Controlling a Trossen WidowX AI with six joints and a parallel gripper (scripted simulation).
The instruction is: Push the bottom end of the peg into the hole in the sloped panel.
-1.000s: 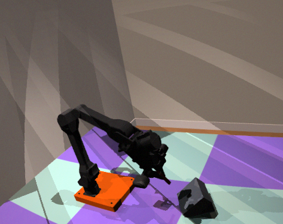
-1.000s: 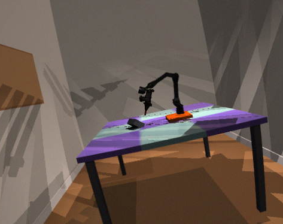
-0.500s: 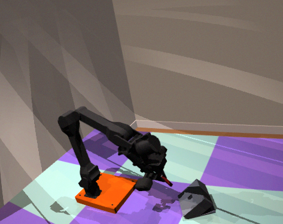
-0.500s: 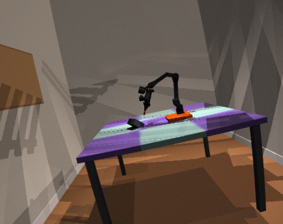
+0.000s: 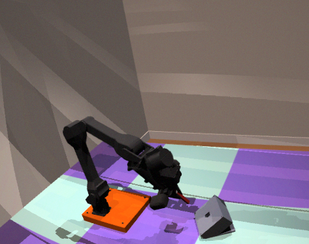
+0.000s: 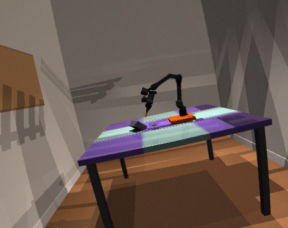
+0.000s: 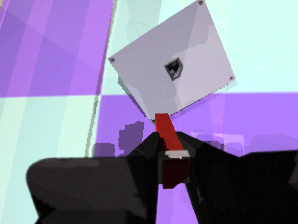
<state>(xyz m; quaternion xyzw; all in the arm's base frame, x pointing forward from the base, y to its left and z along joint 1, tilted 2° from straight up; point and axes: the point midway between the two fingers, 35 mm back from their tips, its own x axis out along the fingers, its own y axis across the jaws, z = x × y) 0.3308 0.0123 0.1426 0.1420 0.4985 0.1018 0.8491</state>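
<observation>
The sloped panel is 100 mm ahead of my gripper tip, 10 mm to the left of it and 100 mm below it. From my gripper tip the other things lie so: red peg 10 mm behind, 10 mm above.
</observation>
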